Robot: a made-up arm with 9 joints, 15 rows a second.
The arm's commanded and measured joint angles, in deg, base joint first. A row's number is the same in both.
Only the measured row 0 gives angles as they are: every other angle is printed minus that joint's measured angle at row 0.
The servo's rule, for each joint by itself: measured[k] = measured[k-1] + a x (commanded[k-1-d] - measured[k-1]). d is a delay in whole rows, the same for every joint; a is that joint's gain. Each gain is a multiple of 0.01, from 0.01 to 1. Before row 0 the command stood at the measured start. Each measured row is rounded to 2 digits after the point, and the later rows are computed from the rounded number. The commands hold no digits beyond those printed.
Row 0, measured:
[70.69 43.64 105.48 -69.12 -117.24 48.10 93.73 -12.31 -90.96]
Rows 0 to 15, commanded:
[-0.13 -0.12 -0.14 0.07 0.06 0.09 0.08 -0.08 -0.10]
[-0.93 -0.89 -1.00 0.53 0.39 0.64 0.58 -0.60 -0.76]
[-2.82 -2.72 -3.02 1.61 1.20 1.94 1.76 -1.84 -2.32]
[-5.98 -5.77 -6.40 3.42 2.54 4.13 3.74 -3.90 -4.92]
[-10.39 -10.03 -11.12 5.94 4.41 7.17 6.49 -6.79 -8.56]
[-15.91 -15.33 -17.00 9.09 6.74 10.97 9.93 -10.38 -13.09]
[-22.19 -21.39 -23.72 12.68 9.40 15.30 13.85 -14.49 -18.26]
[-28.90 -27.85 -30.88 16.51 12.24 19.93 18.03 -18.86 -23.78]
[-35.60 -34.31 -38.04 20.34 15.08 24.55 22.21 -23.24 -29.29]
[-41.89 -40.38 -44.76 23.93 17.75 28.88 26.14 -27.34 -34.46]
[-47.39 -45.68 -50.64 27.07 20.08 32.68 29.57 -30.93 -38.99]
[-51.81 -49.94 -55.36 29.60 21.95 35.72 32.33 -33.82 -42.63]
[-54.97 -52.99 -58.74 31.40 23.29 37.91 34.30 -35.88 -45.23]
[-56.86 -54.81 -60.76 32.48 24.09 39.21 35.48 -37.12 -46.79]
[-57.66 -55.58 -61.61 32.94 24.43 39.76 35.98 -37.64 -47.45]
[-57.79 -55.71 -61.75 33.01 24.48 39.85 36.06 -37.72 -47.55]
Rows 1 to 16, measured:
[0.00 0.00 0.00 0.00 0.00 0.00 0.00 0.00 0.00]
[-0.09 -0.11 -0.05 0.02 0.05 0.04 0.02 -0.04 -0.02]
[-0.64 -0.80 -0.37 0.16 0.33 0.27 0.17 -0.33 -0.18]
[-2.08 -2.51 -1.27 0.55 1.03 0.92 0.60 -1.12 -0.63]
[-4.65 -5.41 -3.01 1.32 2.25 2.17 1.45 -2.57 -1.53]
[-8.44 -9.52 -5.77 2.57 4.00 4.12 2.81 -4.76 -3.01]
[-13.37 -14.69 -9.59 4.33 6.22 6.79 4.73 -7.68 -5.13]
[-19.19 -20.65 -14.39 6.58 8.80 10.11 7.19 -11.22 -7.89]
[-25.60 -27.06 -20.00 9.26 11.59 13.94 10.12 -15.19 -11.23]
[-32.20 -33.51 -26.13 12.25 14.42 18.08 13.38 -19.38 -15.02]
[-38.60 -39.62 -32.46 15.40 17.12 22.29 16.83 -23.52 -19.10]
[-44.40 -45.01 -38.64 18.55 19.52 26.34 20.27 -27.37 -23.28]
[-49.29 -49.40 -44.32 21.53 21.49 30.00 23.53 -30.72 -27.34]
[-53.04 -52.60 -49.22 24.19 22.95 33.08 26.44 -33.40 -31.10]
[-55.56 -54.57 -53.14 26.43 23.87 35.47 28.88 -35.33 -34.39]
[-56.95 -55.47 -56.02 28.19 24.32 37.14 30.80 -36.53 -37.13]
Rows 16 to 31, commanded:
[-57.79 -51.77 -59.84 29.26 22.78 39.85 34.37 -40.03 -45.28]
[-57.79 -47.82 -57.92 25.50 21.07 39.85 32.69 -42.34 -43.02]
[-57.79 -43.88 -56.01 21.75 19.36 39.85 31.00 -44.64 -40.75]
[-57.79 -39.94 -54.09 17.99 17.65 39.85 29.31 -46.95 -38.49]
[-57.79 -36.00 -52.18 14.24 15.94 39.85 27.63 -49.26 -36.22]
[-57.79 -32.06 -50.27 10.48 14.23 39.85 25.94 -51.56 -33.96]
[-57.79 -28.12 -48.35 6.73 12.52 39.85 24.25 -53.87 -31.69]
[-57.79 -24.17 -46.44 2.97 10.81 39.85 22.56 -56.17 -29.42]
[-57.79 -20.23 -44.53 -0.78 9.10 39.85 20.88 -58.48 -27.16]
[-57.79 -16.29 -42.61 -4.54 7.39 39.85 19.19 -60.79 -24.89]
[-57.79 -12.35 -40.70 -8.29 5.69 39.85 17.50 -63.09 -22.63]
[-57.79 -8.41 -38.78 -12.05 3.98 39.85 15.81 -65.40 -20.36]
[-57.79 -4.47 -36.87 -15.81 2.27 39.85 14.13 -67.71 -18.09]
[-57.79 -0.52 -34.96 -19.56 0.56 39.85 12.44 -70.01 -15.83]
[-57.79 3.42 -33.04 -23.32 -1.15 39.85 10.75 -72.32 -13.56]
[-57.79 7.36 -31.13 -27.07 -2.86 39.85 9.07 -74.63 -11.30]
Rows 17 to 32, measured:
[-57.50 -55.68 -57.97 29.49 24.45 38.20 32.22 -37.15 -39.32]
[-57.69 -52.20 -58.61 29.43 23.10 38.84 32.80 -38.65 -40.57]
[-57.76 -48.30 -58.38 28.37 21.46 39.23 32.77 -40.57 -41.08]
[-57.78 -44.37 -57.57 26.58 19.76 39.47 32.29 -42.69 -41.01]
[-57.79 -40.43 -56.39 24.26 18.05 39.62 31.49 -44.91 -40.48]
[-57.79 -36.49 -54.96 21.55 16.34 39.71 30.45 -47.17 -39.59]
[-57.79 -32.55 -53.37 18.56 14.63 39.76 29.23 -49.45 -38.41]
[-57.79 -28.61 -51.66 15.37 12.92 39.80 27.89 -51.75 -37.00]
[-57.79 -24.66 -49.89 12.02 11.21 39.82 26.45 -54.05 -35.41]
[-57.79 -20.72 -48.07 8.56 9.50 39.83 24.95 -56.35 -33.68]
[-57.79 -16.78 -46.21 5.02 7.79 39.84 23.39 -58.66 -31.83]
[-57.79 -12.84 -44.34 1.43 6.09 39.84 21.80 -60.96 -29.90]
[-57.79 -8.90 -42.45 -2.21 4.38 39.84 20.18 -63.27 -27.90]
[-57.79 -4.96 -40.55 -5.88 2.67 39.84 18.55 -65.58 -25.84]
[-57.79 -1.01 -38.65 -9.57 0.96 39.84 16.90 -67.88 -23.74]
[-57.79 2.93 -36.74 -13.28 -0.75 39.84 15.24 -70.19 -21.60]

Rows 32 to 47, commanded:
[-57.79 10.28 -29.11 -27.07 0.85 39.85 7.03 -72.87 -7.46]
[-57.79 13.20 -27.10 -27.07 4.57 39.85 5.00 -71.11 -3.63]
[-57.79 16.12 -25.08 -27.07 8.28 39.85 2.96 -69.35 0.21]
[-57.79 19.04 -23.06 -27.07 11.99 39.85 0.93 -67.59 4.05]
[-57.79 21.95 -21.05 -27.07 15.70 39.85 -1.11 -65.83 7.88]
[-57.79 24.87 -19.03 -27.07 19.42 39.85 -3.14 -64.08 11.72]
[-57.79 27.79 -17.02 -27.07 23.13 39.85 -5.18 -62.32 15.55]
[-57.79 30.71 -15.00 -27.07 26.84 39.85 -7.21 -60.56 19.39]
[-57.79 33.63 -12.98 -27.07 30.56 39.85 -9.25 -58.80 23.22]
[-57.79 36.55 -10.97 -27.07 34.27 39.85 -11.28 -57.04 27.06]
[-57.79 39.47 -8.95 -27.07 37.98 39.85 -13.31 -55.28 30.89]
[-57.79 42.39 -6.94 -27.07 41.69 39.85 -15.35 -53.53 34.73]
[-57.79 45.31 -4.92 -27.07 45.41 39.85 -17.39 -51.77 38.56]
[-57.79 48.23 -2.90 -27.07 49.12 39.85 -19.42 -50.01 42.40]
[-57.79 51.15 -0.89 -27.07 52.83 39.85 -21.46 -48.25 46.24]
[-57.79 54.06 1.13 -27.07 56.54 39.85 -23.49 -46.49 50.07]
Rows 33 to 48, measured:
[-57.79 6.87 -34.83 -17.00 -2.46 39.84 13.57 -72.50 -19.44]
[-57.79 9.90 -32.89 -19.72 0.22 39.84 11.80 -72.69 -16.92]
[-57.79 12.84 -30.92 -21.70 3.74 39.84 9.96 -71.87 -14.13]
[-57.79 15.76 -28.93 -23.15 7.42 39.84 8.07 -70.56 -11.12]
[-57.79 18.68 -26.93 -24.21 11.12 39.84 6.14 -69.02 -7.93]
[-57.79 21.59 -24.93 -24.98 14.83 39.84 4.18 -67.36 -4.61]
[-57.79 24.51 -22.92 -25.54 18.55 39.84 2.20 -65.65 -1.18]
[-57.79 27.43 -20.91 -25.95 22.26 39.84 0.21 -63.92 2.33]
[-57.79 30.35 -18.90 -26.25 25.97 39.84 -1.79 -62.17 5.91]
[-57.79 33.27 -16.89 -26.47 29.69 39.84 -3.80 -60.42 9.55]
[-57.79 36.19 -14.88 -26.63 33.40 39.84 -5.82 -58.66 13.23]
[-57.79 39.11 -12.86 -26.75 37.11 39.84 -7.84 -56.90 16.94]
[-57.79 42.03 -10.85 -26.84 40.82 39.84 -9.87 -55.15 20.68]
[-57.79 44.95 -8.83 -26.90 44.54 39.84 -11.90 -53.39 24.43]
[-57.79 47.87 -6.81 -26.95 48.25 39.84 -13.93 -51.63 28.20]
[-57.79 50.79 -4.80 -26.98 51.96 39.84 -15.96 -49.87 31.99]

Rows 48 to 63, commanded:
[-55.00 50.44 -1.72 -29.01 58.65 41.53 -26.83 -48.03 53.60]
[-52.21 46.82 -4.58 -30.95 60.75 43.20 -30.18 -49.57 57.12]
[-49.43 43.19 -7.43 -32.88 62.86 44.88 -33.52 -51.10 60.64]
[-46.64 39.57 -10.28 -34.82 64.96 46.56 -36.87 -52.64 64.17]
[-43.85 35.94 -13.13 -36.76 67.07 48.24 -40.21 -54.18 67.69]
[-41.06 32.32 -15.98 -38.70 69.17 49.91 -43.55 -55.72 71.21]
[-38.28 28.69 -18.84 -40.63 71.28 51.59 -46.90 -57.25 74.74]
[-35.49 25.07 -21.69 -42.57 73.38 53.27 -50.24 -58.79 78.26]
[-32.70 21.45 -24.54 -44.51 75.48 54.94 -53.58 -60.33 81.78]
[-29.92 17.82 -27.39 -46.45 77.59 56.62 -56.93 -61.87 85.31]
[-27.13 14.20 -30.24 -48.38 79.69 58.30 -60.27 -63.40 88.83]
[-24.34 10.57 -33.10 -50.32 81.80 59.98 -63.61 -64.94 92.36]
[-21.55 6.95 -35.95 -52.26 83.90 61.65 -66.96 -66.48 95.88]
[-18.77 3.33 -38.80 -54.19 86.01 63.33 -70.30 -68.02 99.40]
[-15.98 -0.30 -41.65 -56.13 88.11 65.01 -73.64 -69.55 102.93]
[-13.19 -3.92 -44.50 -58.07 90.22 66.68 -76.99 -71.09 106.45]
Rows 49 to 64, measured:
[-57.79 53.70 -2.78 -27.00 55.67 39.84 -17.99 -48.11 35.79]
[-55.95 50.80 -2.42 -27.54 58.08 40.50 -20.38 -48.07 39.53]
[-53.48 47.26 -3.15 -28.46 60.24 41.55 -23.03 -48.85 43.22]
[-50.81 43.64 -4.61 -29.65 62.36 42.85 -25.86 -50.02 46.88]
[-48.06 40.02 -6.54 -31.05 64.47 44.30 -28.83 -51.38 50.51]
[-45.28 36.39 -8.78 -32.59 66.58 45.84 -31.90 -52.84 54.12]
[-42.49 32.77 -11.23 -34.24 68.68 47.43 -35.05 -54.34 57.71]
[-39.71 29.14 -13.82 -35.97 70.79 49.05 -38.25 -55.85 61.29]
[-36.92 25.52 -16.50 -37.75 72.89 50.70 -41.49 -57.38 64.85]
[-34.13 21.90 -19.23 -39.58 74.99 52.35 -44.75 -58.91 68.41]
[-31.35 18.27 -22.00 -41.43 77.10 54.02 -48.04 -60.45 71.96]
[-28.56 14.65 -24.80 -43.31 79.20 55.69 -51.34 -61.98 75.50]
[-25.77 11.02 -27.62 -45.20 81.31 57.36 -54.65 -63.52 79.04]
[-22.98 7.40 -30.45 -47.11 83.41 59.03 -57.97 -65.06 82.58]
[-20.20 3.78 -33.29 -49.02 85.52 60.71 -61.30 -66.60 86.11]
[-17.41 0.15 -36.13 -50.94 87.62 62.39 -64.63 -68.13 89.64]

